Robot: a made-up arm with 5 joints. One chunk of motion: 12 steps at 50 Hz.
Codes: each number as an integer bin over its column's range. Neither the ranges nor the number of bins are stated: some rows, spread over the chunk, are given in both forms.
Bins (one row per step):
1: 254 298 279 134 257 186
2: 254 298 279 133 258 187
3: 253 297 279 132 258 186
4: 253 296 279 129 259 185
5: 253 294 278 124 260 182
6: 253 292 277 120 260 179
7: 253 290 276 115 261 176
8: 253 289 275 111 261 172
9: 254 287 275 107 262 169
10: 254 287 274 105 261 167
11: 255 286 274 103 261 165
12: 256 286 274 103 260 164
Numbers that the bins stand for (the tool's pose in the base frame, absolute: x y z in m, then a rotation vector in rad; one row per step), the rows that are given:
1: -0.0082 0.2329 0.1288 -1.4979 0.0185 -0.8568
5: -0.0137 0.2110 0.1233 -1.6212 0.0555 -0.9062
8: -0.0137 0.1836 0.1068 -1.7815 0.0678 -1.0295
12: 0.0027 0.1671 0.1014 -1.8801 0.0555 -1.1281
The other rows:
2: -0.0082 0.2329 0.1288 -1.5103 0.0308 -0.8445
3: -0.0137 0.2274 0.1288 -1.5226 0.0308 -0.8568
4: -0.0137 0.2219 0.1288 -1.5596 0.0432 -0.8692
6: -0.0137 0.2000 0.1178 -1.6705 0.0555 -0.9432
7: -0.0137 0.1890 0.1123 -1.7322 0.0678 -0.9801
9: -0.0082 0.1726 0.1068 -1.8308 0.0801 -1.0664
10: -0.0082 0.1726 0.1014 -1.8555 0.0678 -1.0911
11: -0.0027 0.1671 0.1014 -1.8801 0.0678 -1.1158

